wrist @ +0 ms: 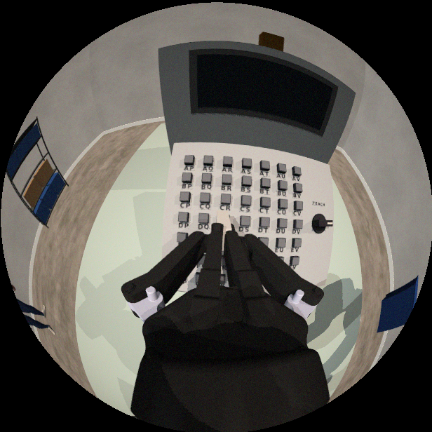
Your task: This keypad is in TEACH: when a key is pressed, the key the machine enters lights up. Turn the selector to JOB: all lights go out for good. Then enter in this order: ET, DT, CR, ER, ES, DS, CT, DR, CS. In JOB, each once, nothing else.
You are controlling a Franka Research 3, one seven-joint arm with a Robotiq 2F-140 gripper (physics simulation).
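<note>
The keypad panel (pixel 320 180) fills the middle of the wrist view. Grey keys CR (pixel 225 198), CS (pixel 245 201), CT (pixel 264 202), DS (pixel 244 220) and DT (pixel 264 222) show, each with its label below. No visible key looks lit. The black selector (pixel 318 223) is at the panel's right, its pale mark towards the right; the TEACH label (pixel 318 204) is above it. My gripper (pixel 221 218) is shut and empty. Its tips are over the DR area, below the CR label, with a pale patch at them; height and contact cannot be told. DR, ER and ES are hidden; ET is partly hidden.
A dark screen (pixel 265 87) in a grey housing (pixel 177 100) rises behind the keys. A rack (pixel 42 131) with blue and brown boxes stands at the far left. A blue object (pixel 399 306) is at the right, and a brown box (pixel 271 41) is behind the screen.
</note>
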